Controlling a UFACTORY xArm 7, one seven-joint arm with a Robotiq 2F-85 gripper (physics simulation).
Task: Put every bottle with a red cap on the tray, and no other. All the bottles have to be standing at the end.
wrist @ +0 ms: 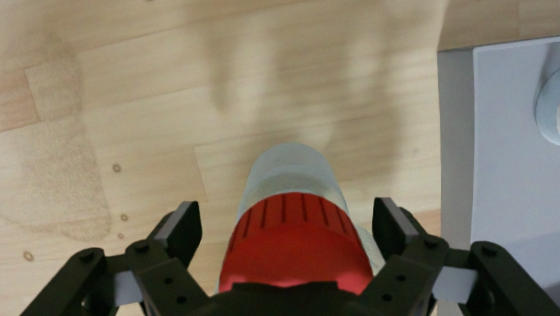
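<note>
A bottle with a red cap (297, 240) stands upright between the fingers, its pale clear body showing above the cap in the view. My gripper (286, 216) is open around it, with a gap on each side of the cap. Part of another pale bottle body (369, 247) shows close behind it, to the right; its cap is hidden. The grey tray (515, 200) lies at the right. A pale, round, bottle-like thing (549, 110) is on the tray, cut off by the right edge of the view; its cap colour cannot be told.
The light wooden table (150, 120) lies under the bottles, with a darker stain (60, 165) at the left. The tray's raised side wall (456, 150) is to the right of the right finger. Soft shadows fall on the wood above the red-capped bottle in the view.
</note>
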